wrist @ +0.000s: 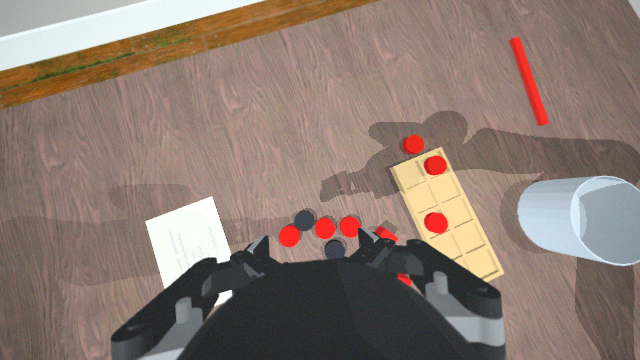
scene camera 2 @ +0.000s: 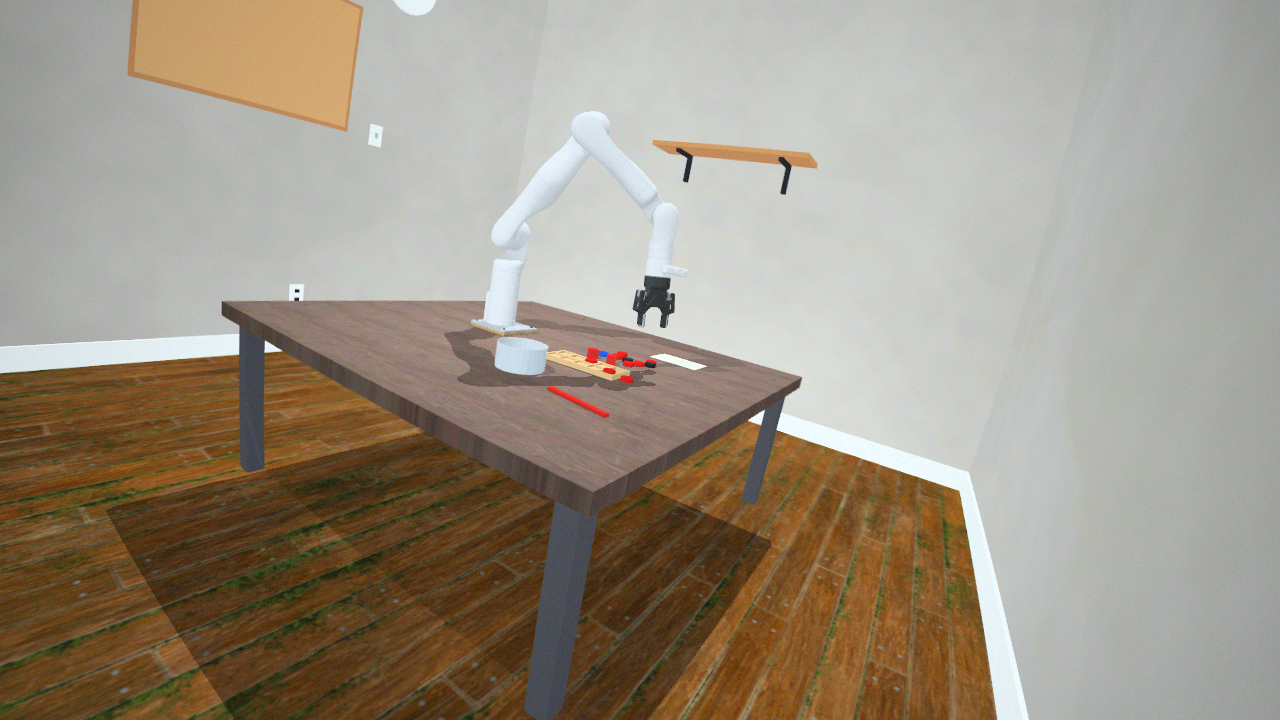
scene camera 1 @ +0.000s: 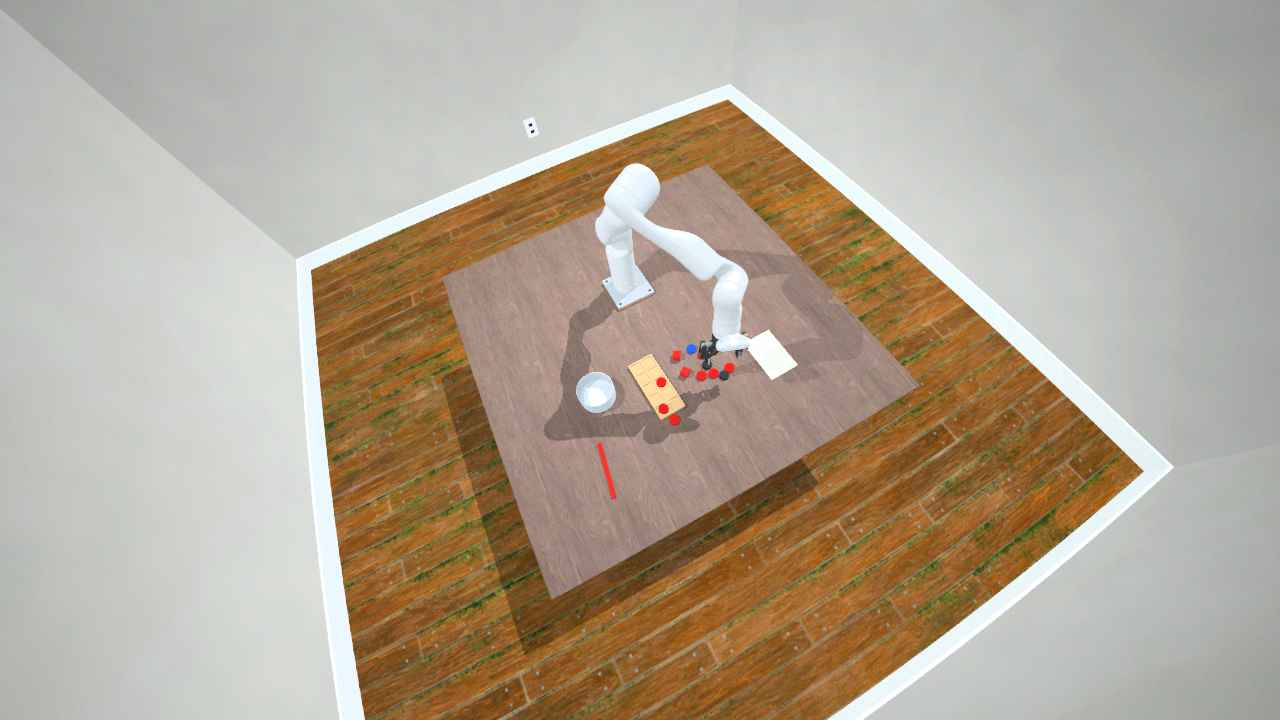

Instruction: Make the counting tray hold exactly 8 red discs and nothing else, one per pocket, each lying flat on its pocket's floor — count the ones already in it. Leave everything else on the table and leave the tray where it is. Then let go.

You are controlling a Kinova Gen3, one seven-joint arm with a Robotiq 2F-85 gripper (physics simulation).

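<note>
The tan counting tray [scene camera 1: 644,368] [scene camera 2: 569,359] [wrist: 409,175] has two rows of pockets. One red disc [scene camera 1: 663,409] [wrist: 435,165] is in an end pocket, and another red disc [scene camera 1: 661,382] [wrist: 436,223] is in the other row. A loose red disc [scene camera 1: 674,420] [scene camera 2: 626,378] [wrist: 413,144] lies just off that end. Three red discs lie on the table: a left one [wrist: 289,236], a middle one [wrist: 325,228] and a right one [wrist: 350,227]. My gripper [scene camera 2: 652,324] [wrist: 314,241] is open and empty, high above the table near these discs. Its body hides part of the table.
Dark discs [wrist: 304,220] [wrist: 334,249] lie among the red ones. Red cubes [scene camera 1: 676,355] [scene camera 1: 685,372] and a blue disc [scene camera 1: 691,349] are near the tray. A bowl [scene camera 1: 595,392] [scene camera 2: 520,356], a red stick [scene camera 1: 606,471] [wrist: 529,81] and a white paper [scene camera 1: 772,354] [wrist: 187,235] lie around.
</note>
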